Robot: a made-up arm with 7 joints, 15 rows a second.
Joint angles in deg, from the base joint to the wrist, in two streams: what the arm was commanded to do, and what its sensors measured. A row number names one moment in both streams.
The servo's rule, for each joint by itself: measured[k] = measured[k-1] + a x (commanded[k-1-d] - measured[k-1]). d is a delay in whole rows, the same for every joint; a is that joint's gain. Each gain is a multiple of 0.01, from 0.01 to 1. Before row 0 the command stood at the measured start. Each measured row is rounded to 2 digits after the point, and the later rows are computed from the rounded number. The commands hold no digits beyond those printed.
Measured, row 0: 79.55, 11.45, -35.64, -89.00, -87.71, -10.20, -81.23
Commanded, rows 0 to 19: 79.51, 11.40, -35.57, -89.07, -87.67, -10.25, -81.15; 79.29, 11.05, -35.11, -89.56, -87.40, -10.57, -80.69; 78.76, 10.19, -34.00, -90.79, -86.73, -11.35, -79.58; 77.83, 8.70, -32.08, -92.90, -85.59, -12.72, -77.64; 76.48, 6.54, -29.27, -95.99, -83.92, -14.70, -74.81; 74.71, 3.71, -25.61, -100.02, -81.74, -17.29, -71.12; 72.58, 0.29, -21.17, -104.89, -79.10, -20.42, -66.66; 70.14, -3.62, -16.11, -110.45, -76.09, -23.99, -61.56; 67.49, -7.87, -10.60, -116.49, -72.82, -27.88, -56.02; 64.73, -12.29, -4.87, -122.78, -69.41, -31.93, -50.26; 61.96, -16.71, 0.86, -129.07, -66.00, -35.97, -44.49; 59.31, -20.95, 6.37, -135.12, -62.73, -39.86, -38.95; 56.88, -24.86, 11.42, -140.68, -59.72, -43.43, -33.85; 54.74, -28.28, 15.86, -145.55, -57.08, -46.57, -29.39; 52.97, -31.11, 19.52, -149.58, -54.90, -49.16, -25.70; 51.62, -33.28, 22.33, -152.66, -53.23, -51.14, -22.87; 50.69, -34.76, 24.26, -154.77, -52.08, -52.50, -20.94; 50.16, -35.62, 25.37, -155.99, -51.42, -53.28, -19.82; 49.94, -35.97, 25.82, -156.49, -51.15, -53.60, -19.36; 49.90, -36.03, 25.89, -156.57, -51.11, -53.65, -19.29
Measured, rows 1 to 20: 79.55, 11.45, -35.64, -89.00, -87.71, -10.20, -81.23; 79.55, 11.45, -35.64, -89.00, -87.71, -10.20, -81.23; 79.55, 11.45, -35.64, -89.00, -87.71, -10.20, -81.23; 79.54, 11.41, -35.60, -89.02, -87.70, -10.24, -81.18; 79.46, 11.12, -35.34, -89.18, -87.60, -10.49, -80.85; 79.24, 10.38, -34.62, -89.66, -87.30, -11.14, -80.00; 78.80, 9.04, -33.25, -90.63, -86.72, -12.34, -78.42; 78.08, 7.04, -31.10, -92.24, -85.77, -14.13, -76.00; 77.04, 4.38, -28.14, -94.57, -84.40, -16.53, -72.73; 75.66, 1.11, -24.38, -97.67, -82.60, -19.49, -68.66; 73.95, -2.67, -19.91, -101.50, -80.39, -22.91, -63.90; 71.95, -6.83, -14.88, -106.00, -77.82, -26.69, -58.62; 69.71, -11.20, -9.47, -111.03, -74.96, -30.67, -53.02; 67.31, -15.61, -3.89, -116.44, -71.91, -34.70, -47.30; 64.83, -19.88, 1.65, -122.04, -68.79, -38.62, -41.71; 62.37, -23.86, 6.93, -127.63, -65.71, -42.28, -36.44; 60.00, -27.40, 11.75, -133.01, -62.78, -45.54, -31.72; 57.82, -30.37, 15.95, -137.98, -60.10, -48.29, -27.69; 55.90, -32.70, 19.40, -142.38, -57.76, -50.46, -24.46; 54.28, -34.35, 22.02, -146.10, -55.83, -52.01, -22.10
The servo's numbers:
d 3
a 0.31 0.80 0.54 0.30 0.34 0.76 0.67

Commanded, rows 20 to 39: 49.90, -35.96, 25.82, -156.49, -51.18, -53.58, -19.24; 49.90, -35.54, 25.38, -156.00, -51.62, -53.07, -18.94; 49.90, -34.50, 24.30, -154.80, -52.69, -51.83, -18.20; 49.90, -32.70, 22.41, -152.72, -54.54, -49.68, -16.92; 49.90, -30.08, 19.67, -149.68, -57.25, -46.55, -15.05; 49.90, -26.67, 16.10, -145.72, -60.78, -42.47, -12.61; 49.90, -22.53, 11.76, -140.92, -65.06, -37.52, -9.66; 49.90, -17.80, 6.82, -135.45, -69.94, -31.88, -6.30; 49.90, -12.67, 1.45, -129.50, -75.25, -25.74, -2.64; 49.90, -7.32, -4.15, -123.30, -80.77, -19.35, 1.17; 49.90, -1.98, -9.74, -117.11, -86.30, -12.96, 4.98; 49.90, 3.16, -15.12, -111.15, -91.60, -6.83, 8.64; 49.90, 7.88, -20.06, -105.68, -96.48, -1.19, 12.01; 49.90, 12.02, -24.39, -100.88, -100.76, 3.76, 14.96; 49.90, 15.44, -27.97, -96.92, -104.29, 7.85, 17.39; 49.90, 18.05, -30.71, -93.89, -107.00, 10.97, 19.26; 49.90, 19.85, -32.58, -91.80, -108.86, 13.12, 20.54; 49.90, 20.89, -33.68, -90.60, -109.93, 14.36, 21.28; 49.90, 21.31, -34.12, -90.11, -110.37, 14.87, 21.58; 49.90, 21.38, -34.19, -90.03, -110.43, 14.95, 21.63
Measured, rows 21 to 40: 53.00, -35.37, 23.83, -149.07, -54.33, -52.98, -20.57; 52.05, -35.85, 24.90, -151.30, -53.25, -53.45, -19.76; 51.38, -35.99, 25.43, -152.88, -52.52, -53.60, -19.45; 50.92, -35.97, 25.64, -153.96, -52.06, -53.58, -19.31; 50.60, -35.63, 25.50, -154.57, -51.91, -53.19, -19.06; 50.38, -34.73, 24.85, -154.64, -52.18, -52.16, -18.48; 50.23, -33.11, 23.53, -154.06, -52.98, -50.28, -17.43; 50.13, -30.69, 21.45, -152.75, -54.43, -47.45, -15.84; 50.06, -27.47, 18.56, -150.64, -56.59, -43.67, -13.68; 50.01, -23.52, 14.89, -147.72, -59.47, -39.00, -10.99; 49.98, -18.94, 10.53, -144.04, -63.03, -33.59, -7.85; 49.96, -13.92, 5.63, -139.68, -67.18, -27.62, -4.36; 49.94, -8.64, 0.35, -134.77, -71.80, -21.33, -0.65; 49.93, -3.31, -5.10, -129.47, -76.73, -14.97, 3.12; 49.92, 1.87, -10.51, -123.97, -81.79, -8.78, 6.82; 49.91, 6.68, -15.67, -118.48, -86.78, -3.01, 10.30; 49.91, 10.95, -20.38, -113.20, -91.53, 2.14, 13.42; 49.91, 14.54, -24.48, -108.32, -95.87, 6.48, 16.08; 49.91, 17.35, -27.84, -103.99, -99.65, 9.89, 18.21; 49.91, 19.35, -30.40, -100.33, -102.78, 12.34, 19.77
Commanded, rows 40 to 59: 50.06, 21.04, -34.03, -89.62, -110.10, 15.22, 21.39; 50.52, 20.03, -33.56, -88.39, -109.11, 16.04, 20.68; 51.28, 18.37, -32.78, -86.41, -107.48, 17.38, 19.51; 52.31, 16.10, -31.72, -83.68, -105.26, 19.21, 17.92; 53.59, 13.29, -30.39, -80.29, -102.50, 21.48, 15.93; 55.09, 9.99, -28.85, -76.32, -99.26, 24.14, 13.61; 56.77, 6.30, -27.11, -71.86, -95.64, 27.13, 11.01; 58.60, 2.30, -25.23, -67.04, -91.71, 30.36, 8.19; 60.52, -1.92, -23.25, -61.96, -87.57, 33.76, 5.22; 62.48, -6.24, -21.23, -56.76, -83.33, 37.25, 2.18; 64.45, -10.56, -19.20, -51.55, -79.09, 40.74, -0.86; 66.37, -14.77, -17.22, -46.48, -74.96, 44.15, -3.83; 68.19, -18.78, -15.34, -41.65, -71.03, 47.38, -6.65; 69.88, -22.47, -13.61, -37.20, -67.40, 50.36, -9.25; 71.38, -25.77, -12.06, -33.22, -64.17, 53.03, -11.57; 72.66, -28.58, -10.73, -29.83, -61.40, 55.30, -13.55; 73.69, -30.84, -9.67, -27.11, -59.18, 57.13, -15.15; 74.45, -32.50, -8.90, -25.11, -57.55, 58.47, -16.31; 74.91, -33.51, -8.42, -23.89, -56.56, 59.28, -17.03; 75.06, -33.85, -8.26, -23.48, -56.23, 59.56, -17.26
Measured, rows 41 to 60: 49.91, 20.58, -32.17, -97.41, -105.21, 13.88, 20.78; 49.91, 21.16, -33.22, -95.22, -106.96, 14.63, 21.32; 49.91, 21.34, -33.74, -93.66, -108.14, 14.87, 21.53; 49.96, 21.10, -33.90, -92.45, -108.81, 15.14, 21.44; 50.13, 20.24, -33.72, -91.23, -108.91, 15.82, 20.93; 50.49, 18.74, -33.21, -89.78, -108.42, 17.01, 19.98; 51.05, 16.63, -32.41, -87.95, -107.35, 18.68, 18.60; 51.84, 13.96, -31.32, -85.65, -105.70, 20.81, 16.81; 52.85, 10.78, -29.99, -82.85, -103.51, 23.34, 14.67; 54.07, 7.20, -28.43, -79.55, -100.83, 26.22, 12.22; 55.47, 3.28, -26.70, -75.80, -97.73, 29.37, 9.52; 57.04, -0.88, -24.84, -71.65, -94.28, 32.71, 6.64; 58.73, -5.17, -22.89, -67.18, -90.56, 36.16, 3.65; 60.50, -9.48, -20.90, -62.49, -86.66, 39.64, 0.63; 62.32, -13.71, -18.91, -57.69, -82.68, 43.07, -2.36; 64.14, -17.77, -16.98, -52.88, -78.72, 46.35, -5.23; 65.92, -21.53, -15.16, -48.18, -74.87, 49.40, -7.92; 67.61, -24.92, -13.49, -43.69, -71.23, 52.16, -10.37; 69.18, -27.85, -12.00, -39.53, -67.89, 54.55, -12.50; 70.58, -30.24, -10.74, -35.80, -64.93, 56.51, -14.28
